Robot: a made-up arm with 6 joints. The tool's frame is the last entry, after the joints. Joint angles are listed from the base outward. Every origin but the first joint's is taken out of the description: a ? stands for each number. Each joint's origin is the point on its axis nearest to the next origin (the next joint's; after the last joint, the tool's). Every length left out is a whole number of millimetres.
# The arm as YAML. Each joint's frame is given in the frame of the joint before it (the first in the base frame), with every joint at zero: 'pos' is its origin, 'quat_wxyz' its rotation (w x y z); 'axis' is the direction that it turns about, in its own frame. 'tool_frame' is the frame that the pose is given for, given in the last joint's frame.
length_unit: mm
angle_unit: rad
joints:
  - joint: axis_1
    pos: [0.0, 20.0, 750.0]
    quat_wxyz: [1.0, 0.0, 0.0, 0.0]
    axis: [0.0, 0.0, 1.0]
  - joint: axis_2
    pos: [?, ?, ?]
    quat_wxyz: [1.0, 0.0, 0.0, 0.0]
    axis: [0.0, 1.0, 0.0]
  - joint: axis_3
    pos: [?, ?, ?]
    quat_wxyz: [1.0, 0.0, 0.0, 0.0]
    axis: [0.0, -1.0, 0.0]
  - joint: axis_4
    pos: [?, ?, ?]
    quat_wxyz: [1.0, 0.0, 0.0, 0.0]
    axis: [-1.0, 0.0, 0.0]
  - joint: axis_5
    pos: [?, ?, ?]
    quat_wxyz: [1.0, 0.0, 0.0, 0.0]
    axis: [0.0, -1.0, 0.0]
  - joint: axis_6
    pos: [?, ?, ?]
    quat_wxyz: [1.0, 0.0, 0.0, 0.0]
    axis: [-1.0, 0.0, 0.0]
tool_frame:
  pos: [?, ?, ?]
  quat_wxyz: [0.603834, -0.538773, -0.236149, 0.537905]
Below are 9 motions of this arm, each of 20 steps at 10 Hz.
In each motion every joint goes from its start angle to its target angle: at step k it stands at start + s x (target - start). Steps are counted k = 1, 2, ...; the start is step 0. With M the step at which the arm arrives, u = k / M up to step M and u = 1 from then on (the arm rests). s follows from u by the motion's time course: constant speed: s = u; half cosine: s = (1 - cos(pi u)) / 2; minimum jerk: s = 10 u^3 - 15 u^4 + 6 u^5.
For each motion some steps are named. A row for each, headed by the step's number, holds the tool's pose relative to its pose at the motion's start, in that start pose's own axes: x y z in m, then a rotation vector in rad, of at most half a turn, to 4 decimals.
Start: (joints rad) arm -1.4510 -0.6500 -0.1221 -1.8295 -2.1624 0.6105
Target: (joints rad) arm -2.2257 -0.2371 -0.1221 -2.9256 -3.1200 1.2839
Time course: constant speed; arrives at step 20
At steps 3, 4, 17, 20:
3: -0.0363 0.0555 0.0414 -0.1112 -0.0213 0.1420
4: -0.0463 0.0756 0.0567 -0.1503 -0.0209 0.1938
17: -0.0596 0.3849 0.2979 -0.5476 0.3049 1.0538
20: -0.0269 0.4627 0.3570 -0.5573 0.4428 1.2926

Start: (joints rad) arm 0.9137 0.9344 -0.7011 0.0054 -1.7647 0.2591
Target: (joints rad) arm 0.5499 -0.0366 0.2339 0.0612 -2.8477 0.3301
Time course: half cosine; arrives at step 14
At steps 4, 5, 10, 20:
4: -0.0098 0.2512 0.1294 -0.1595 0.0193 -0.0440
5: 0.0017 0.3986 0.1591 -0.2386 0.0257 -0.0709
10: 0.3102 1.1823 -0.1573 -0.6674 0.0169 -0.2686
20: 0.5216 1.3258 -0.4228 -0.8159 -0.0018 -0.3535

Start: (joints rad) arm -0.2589 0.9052 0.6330 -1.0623 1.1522 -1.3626
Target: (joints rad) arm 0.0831 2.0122 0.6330 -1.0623 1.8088 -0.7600
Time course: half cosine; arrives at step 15
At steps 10, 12, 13, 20:
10: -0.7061 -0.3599 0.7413 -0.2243 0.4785 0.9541
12: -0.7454 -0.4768 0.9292 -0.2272 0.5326 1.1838
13: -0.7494 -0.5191 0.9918 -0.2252 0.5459 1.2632
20: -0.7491 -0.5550 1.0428 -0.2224 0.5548 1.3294

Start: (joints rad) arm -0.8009 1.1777 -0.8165 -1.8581 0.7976 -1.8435
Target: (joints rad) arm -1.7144 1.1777 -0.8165 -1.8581 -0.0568 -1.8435
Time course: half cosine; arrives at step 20
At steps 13, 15, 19, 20:
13: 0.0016 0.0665 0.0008 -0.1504 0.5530 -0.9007
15: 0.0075 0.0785 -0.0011 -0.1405 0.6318 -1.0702
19: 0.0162 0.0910 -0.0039 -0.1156 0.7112 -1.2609
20: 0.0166 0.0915 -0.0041 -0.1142 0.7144 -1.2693

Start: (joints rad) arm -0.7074 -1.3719 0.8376 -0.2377 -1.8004 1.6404
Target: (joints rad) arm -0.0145 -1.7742 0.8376 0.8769 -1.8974 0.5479
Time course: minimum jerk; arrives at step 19
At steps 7, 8, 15, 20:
7: 0.1036 0.2006 0.1439 0.2677 -0.0973 -0.3555
8: 0.1515 0.2685 0.1859 0.3566 -0.1333 -0.4892
15: 0.5944 0.6492 0.3617 0.9220 -0.4379 -1.4350
20: 0.6572 0.6825 0.3715 0.9903 -0.4831 -1.5454

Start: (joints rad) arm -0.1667 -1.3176 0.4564 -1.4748 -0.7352 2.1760
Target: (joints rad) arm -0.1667 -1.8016 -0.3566 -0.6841 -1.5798 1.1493
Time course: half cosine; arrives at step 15
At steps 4, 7, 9, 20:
4: 0.0233 0.0280 0.0576 0.0159 -0.2285 -0.0256
7: 0.0604 0.0742 0.1623 0.1293 -0.6416 -0.0629
9: 0.0866 0.1059 0.2409 0.2835 -0.9466 -0.0798
20: 0.1334 0.1541 0.3700 0.6749 -1.4207 -0.0716

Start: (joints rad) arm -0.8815 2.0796 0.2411 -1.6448 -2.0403 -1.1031
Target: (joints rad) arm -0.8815 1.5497 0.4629 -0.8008 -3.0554 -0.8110
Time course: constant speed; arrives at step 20
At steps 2, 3, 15, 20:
2: 0.0328 0.0670 -0.0231 -0.0191 0.1583 -0.0185
3: 0.0483 0.1011 -0.0362 -0.0282 0.2347 -0.0312
15: 0.1705 0.5286 -0.2790 -0.1024 0.9538 -0.3537
20: 0.1778 0.7028 -0.4294 -0.1113 1.1097 -0.5584

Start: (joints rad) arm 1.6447 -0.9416 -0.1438 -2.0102 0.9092 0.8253
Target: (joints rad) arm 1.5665 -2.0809 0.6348 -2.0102 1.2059 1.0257
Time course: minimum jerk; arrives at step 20
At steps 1, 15, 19, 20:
1: 0.0005 -0.0010 0.0018 -0.0005 -0.0016 -0.0010
15: -0.9245 -0.4671 1.2748 -0.2275 -1.2125 -0.8190
19: -1.1516 -0.4445 1.3099 -0.2262 -1.3525 -0.9107
20: -1.1542 -0.4442 1.3101 -0.2262 -1.3541 -0.9118

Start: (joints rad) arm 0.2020 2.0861 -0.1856 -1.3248 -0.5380 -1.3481
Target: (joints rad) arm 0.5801 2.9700 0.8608 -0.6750 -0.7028 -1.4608
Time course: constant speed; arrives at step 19
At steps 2, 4, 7, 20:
2: 0.0577 -0.0161 -0.0097 -0.0653 0.0358 0.0500
4: 0.1135 -0.0347 -0.0176 -0.1332 0.0716 0.0975
7: 0.1934 -0.0669 -0.0253 -0.2396 0.1246 0.1642
20: 0.4512 -0.2212 0.0164 -0.7165 0.3195 0.3765

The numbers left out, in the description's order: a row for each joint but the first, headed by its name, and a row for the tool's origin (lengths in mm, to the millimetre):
axis_2: -10.0 40.0 0.0
axis_3: 10.0 0.0 550.0
axis_4: 930.0 0.0 30.0
axis_5: 0.0 -140.0 -10.0
axis_6: 30.0 0.0 -30.0
tool: 0.0 20.0 10.0

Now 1 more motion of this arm.
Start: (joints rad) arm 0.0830 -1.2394 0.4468 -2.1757 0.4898 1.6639
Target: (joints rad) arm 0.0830 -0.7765 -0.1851 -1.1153 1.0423 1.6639
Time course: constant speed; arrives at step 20
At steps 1, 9, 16, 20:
1: -0.0022 0.0428 -0.0508 0.0132 0.0745 0.0499
9: -0.1137 0.4133 -0.3691 0.0518 0.6014 0.4995
16: -0.3115 0.7268 -0.5056 -0.0255 0.9212 0.9514
20: -0.4455 0.8825 -0.5270 -0.1178 1.0213 1.2208

